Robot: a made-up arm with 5 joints. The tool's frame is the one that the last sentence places.
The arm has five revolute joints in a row. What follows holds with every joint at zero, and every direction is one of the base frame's.
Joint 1 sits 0.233 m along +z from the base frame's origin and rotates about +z.
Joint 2 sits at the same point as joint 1 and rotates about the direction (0, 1, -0.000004).
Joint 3 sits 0.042 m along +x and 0.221 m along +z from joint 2 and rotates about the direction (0, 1, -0.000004).
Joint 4 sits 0.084 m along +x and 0.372 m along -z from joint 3 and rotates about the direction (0, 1, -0.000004).
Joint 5 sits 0.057 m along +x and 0.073 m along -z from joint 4 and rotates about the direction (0, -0.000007, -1).
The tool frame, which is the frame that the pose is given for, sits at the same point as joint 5; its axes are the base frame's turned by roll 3.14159, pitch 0 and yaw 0 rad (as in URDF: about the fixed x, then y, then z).
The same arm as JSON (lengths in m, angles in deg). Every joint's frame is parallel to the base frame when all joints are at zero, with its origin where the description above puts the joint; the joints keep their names.
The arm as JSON. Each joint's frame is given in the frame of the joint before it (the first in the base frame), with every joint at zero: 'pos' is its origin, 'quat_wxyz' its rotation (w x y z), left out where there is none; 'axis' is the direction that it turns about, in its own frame. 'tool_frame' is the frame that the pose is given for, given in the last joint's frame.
{
  "length_unit": "m",
  "angle_unit": "deg",
  "joints": [
    {
      "joint": "joint 1",
      "pos": [
        0.0,
        0.0,
        0.233
      ],
      "axis": "+z"
    },
    {
      "joint": "joint 2",
      "pos": [
        0.0,
        0.0,
        0.0
      ],
      "axis": "+y"
    },
    {
      "joint": "joint 3",
      "pos": [
        0.042,
        0.0,
        0.221
      ],
      "axis": "+y"
    },
    {
      "joint": "joint 4",
      "pos": [
        0.084,
        0.0,
        -0.372
      ],
      "axis": "+y"
    },
    {
      "joint": "joint 5",
      "pos": [
        0.057,
        0.0,
        -0.073
      ],
      "axis": "-z"
    }
  ],
  "tool_frame": {
    "pos": [
      0.0,
      0.0,
      0.0
    ],
    "quat_wxyz": [
      0.000001,
      1.000004,
      0.0,
      0.0
    ]
  }
}

